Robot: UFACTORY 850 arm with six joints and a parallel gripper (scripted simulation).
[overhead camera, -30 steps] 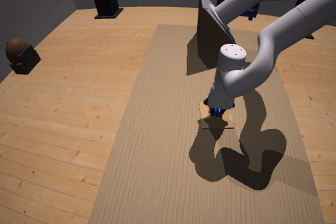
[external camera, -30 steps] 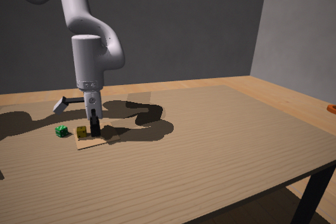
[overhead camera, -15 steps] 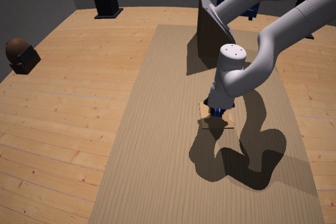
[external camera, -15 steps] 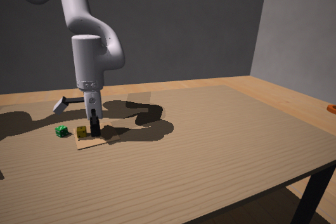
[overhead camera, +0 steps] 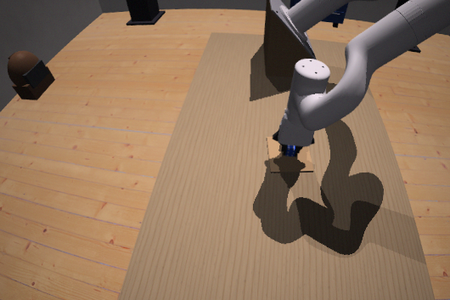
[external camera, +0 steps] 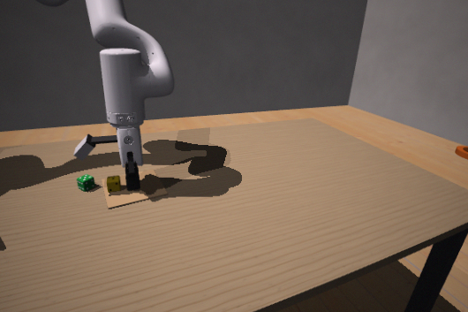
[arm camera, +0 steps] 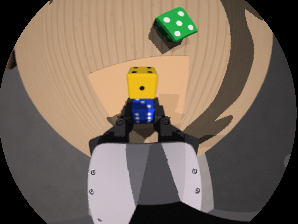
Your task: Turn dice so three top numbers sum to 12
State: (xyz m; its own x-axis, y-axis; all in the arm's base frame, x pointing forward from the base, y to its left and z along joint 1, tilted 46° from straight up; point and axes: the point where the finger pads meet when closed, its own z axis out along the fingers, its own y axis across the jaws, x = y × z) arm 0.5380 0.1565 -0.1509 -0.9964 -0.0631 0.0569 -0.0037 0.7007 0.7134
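Right now my hand is 1 cm above the blue die. The rest, counted from my hand: yellow die 5 cm behind, 1 cm below; tan mat 2 cm below; green die 11 cm behind, 3 cm to the left, 1 cm below.
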